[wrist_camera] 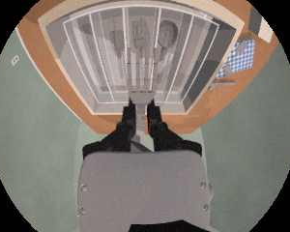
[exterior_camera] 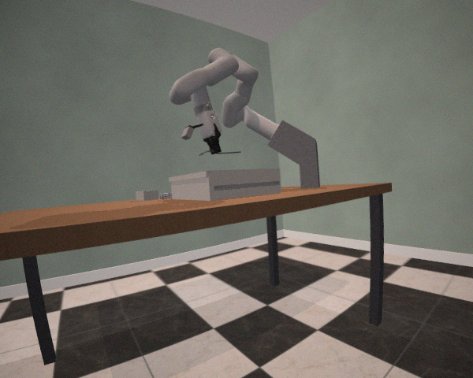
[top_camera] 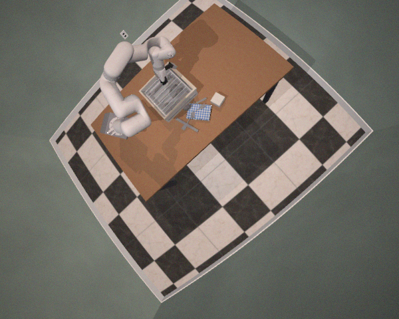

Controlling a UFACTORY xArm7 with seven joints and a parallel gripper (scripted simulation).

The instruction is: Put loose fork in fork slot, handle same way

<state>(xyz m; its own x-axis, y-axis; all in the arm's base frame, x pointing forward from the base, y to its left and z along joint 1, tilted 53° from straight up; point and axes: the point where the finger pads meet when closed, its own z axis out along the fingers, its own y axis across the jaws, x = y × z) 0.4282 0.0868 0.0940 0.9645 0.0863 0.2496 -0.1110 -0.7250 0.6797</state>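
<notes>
Right now the cutlery tray is 3 cm behind my hand, 1 cm to the left of it and 15 cm below it. From my hand the other things lie so: small pale block 16 cm ahead, 36 cm to the right, 18 cm below; blue checked napkin 29 cm to the right, 19 cm below.
</notes>
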